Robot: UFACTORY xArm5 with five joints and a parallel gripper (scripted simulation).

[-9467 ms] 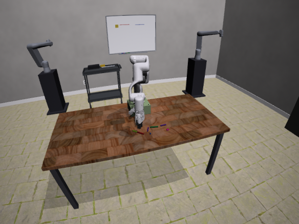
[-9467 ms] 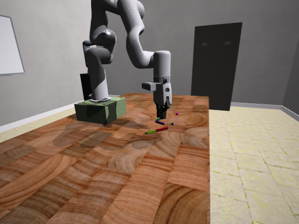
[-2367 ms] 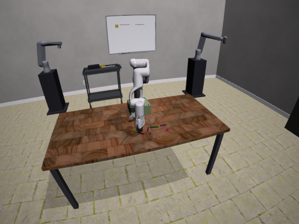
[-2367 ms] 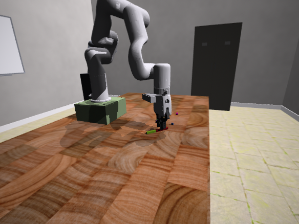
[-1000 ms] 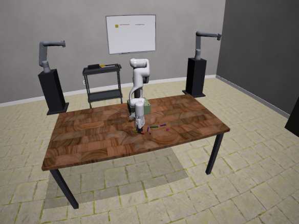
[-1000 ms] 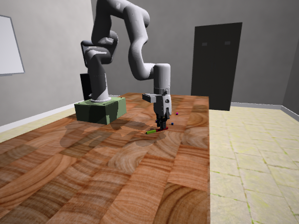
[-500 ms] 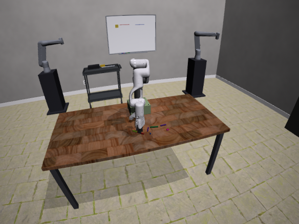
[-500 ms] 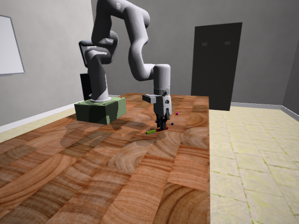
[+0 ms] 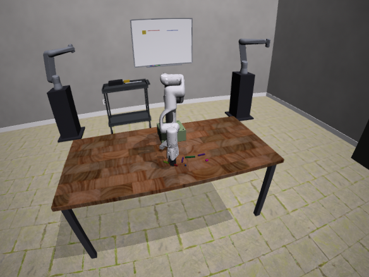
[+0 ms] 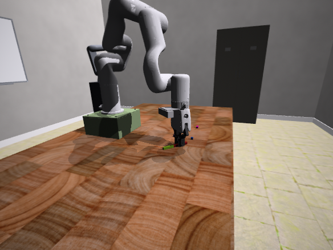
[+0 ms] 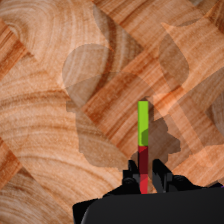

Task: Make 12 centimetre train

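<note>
Now: the red rod 2 cm below my hand. The rest, counted from my hand: green rod (15 cm to the left, 5 cm behind, 2 cm below); small blue rod (9 cm to the left, 4 cm ahead, 2 cm below); lime rod (4 cm to the right, 4 cm behind, 2 cm below).
</note>
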